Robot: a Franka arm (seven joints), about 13 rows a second.
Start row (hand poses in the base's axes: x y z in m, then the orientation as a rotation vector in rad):
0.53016 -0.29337 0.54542 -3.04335 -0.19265 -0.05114
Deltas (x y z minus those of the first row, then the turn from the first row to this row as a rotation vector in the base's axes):
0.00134 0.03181 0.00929 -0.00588 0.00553 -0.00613
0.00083 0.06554 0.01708 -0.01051 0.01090 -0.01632
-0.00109 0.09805 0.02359 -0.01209 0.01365 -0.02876
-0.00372 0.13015 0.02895 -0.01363 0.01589 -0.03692
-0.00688 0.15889 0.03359 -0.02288 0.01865 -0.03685
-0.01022 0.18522 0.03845 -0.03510 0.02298 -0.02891
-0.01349 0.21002 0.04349 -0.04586 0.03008 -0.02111
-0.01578 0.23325 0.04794 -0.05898 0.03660 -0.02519
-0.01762 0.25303 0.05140 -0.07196 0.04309 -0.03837
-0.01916 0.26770 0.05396 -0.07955 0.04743 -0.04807
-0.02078 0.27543 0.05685 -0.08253 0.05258 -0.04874
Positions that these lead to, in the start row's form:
0.53150 -0.26156 0.55471 -3.04968 -0.18340 -0.04266
0.53099 -0.22783 0.56250 -3.05514 -0.16783 -0.03479
0.52907 -0.19532 0.56901 -3.05779 -0.14875 -0.03132
0.52644 -0.16322 0.57437 -3.05994 -0.13622 -0.02834
0.52328 -0.13448 0.57901 -3.06903 -0.13674 -0.02328
0.51994 -0.10815 0.58387 -3.08028 -0.14945 -0.01496
0.51667 -0.08335 0.58891 -3.08987 -0.16171 -0.00245
0.51438 -0.06012 0.59336 -3.10293 -0.15586 0.00864
0.51254 -0.04034 0.59682 -3.11661 -0.13581 0.01911
0.51100 -0.02567 0.59938 -3.12466 -0.12085 0.02598
0.50938 -0.01794 0.60227 -3.12729 -0.11960 0.03428

